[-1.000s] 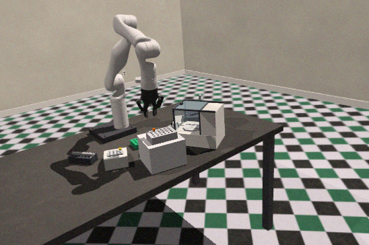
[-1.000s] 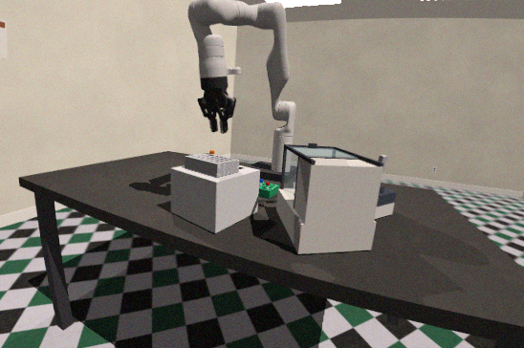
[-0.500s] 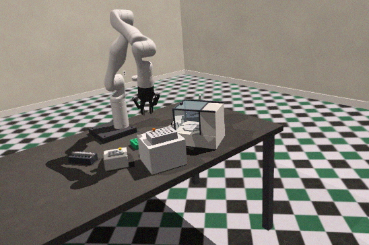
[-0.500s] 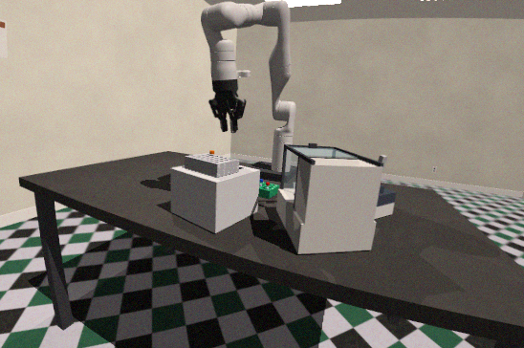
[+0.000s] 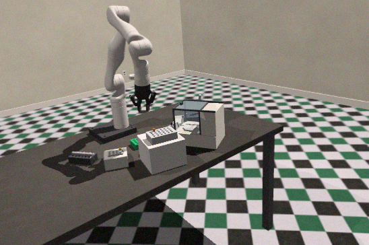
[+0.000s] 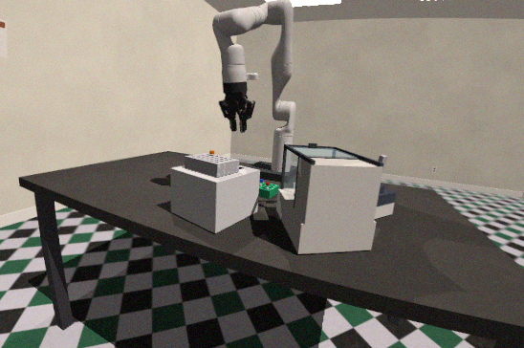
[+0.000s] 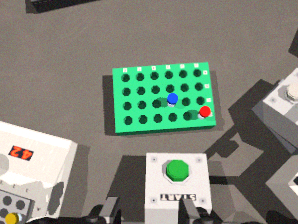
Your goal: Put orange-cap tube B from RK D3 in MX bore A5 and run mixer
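Now: hand 18 cm above the START key, 4 cm to the right of it and 3 cm past it. The rest, counted from my hand: grey shaking block: 15 cm ahead, 10 cm below; green tube rack RK: 24 cm below, 12 cm behind, 4 cm to the left; blue-capped tube: 22 cm below, 11 cm behind, 5 cm to the left.
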